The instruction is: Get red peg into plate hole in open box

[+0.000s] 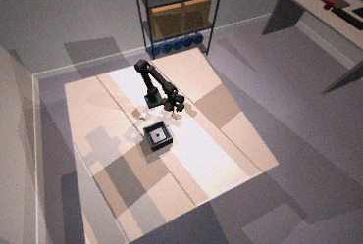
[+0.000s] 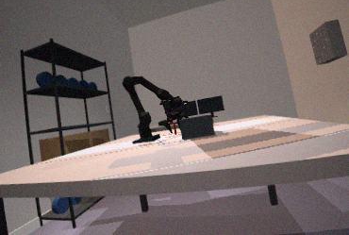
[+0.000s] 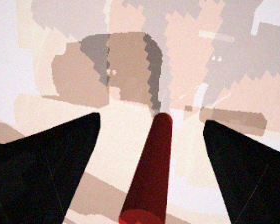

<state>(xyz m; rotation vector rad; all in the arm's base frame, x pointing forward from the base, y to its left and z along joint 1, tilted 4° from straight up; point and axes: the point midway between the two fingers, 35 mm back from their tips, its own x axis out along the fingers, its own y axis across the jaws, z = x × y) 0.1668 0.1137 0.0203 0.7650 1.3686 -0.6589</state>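
Now: gripper tip 190 mm to the left of the plate, 160 mm short of it and 30 mm below it. Also, from my gripper tip: dark box (190 mm to the right, 160 mm ahead, 10 mm above); red peg (20 mm above, 10 mm behind).
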